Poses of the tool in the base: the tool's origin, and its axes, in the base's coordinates. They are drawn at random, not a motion.
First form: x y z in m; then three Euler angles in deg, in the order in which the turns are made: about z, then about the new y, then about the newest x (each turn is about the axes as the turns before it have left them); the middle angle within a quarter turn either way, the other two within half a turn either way.
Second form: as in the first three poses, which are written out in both.
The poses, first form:
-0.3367 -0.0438 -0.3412 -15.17 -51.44 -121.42
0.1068 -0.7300 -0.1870 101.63 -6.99 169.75
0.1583 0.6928 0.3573 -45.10 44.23 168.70
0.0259 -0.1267 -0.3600 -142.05 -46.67 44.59
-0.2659 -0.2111 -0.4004 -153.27 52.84 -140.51
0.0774 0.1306 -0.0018 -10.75 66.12 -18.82
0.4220 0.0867 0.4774 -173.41 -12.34 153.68
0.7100 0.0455 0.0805 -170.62 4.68 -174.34
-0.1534 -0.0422 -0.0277 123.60 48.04 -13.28
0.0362 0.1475 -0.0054 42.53 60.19 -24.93
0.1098 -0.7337 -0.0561 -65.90 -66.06 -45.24
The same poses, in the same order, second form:
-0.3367 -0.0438 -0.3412 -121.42 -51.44 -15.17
0.1068 -0.7300 -0.1870 169.75 -6.99 101.63
0.1583 0.6928 0.3573 168.70 44.23 -45.10
0.0259 -0.1267 -0.3600 44.59 -46.67 -142.05
-0.2659 -0.2111 -0.4004 -140.51 52.84 -153.27
0.0774 0.1306 -0.0018 -18.82 66.12 -10.75
0.4220 0.0867 0.4774 153.68 -12.34 -173.41
0.7100 0.0455 0.0805 -174.34 4.68 -170.62
-0.1534 -0.0422 -0.0277 -13.28 48.04 123.60
0.0362 0.1475 -0.0054 -24.93 60.19 42.53
0.1098 -0.7337 -0.0561 -45.24 -66.06 -65.90

